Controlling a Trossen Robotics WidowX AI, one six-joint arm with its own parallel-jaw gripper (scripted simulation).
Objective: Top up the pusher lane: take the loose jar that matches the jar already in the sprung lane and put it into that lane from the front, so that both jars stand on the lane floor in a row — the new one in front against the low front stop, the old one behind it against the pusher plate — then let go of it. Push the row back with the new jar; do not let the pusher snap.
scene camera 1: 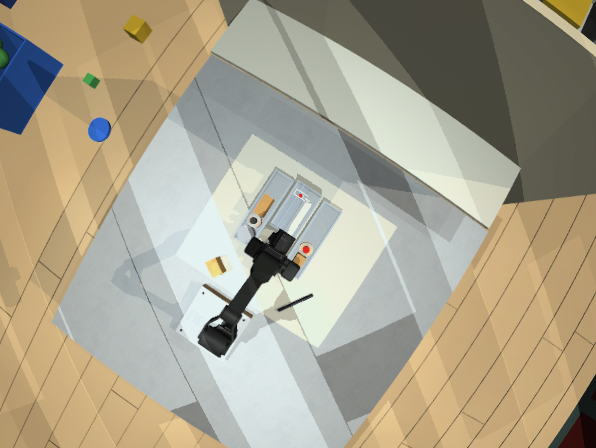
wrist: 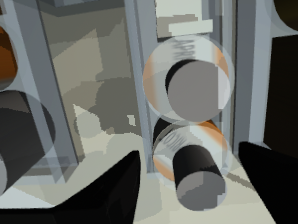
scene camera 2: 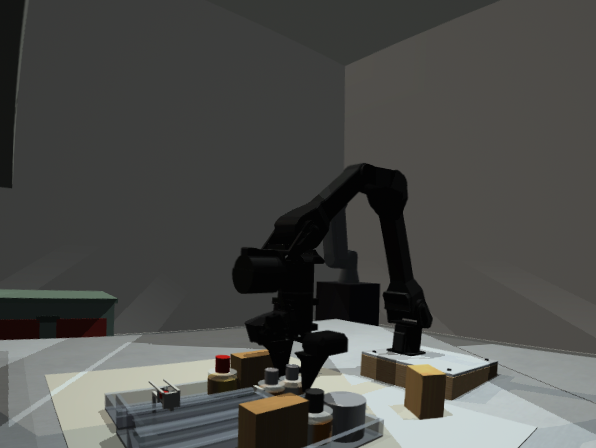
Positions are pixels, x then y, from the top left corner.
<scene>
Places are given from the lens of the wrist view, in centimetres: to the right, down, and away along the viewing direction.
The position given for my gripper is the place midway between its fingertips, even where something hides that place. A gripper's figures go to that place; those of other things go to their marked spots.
my gripper (wrist: 188,153): 2, 2, 11
grey-capped jar (wrist: 187,80): 1, -1, 6
grey-capped jar (wrist: 194,160): 2, 2, 8
</scene>
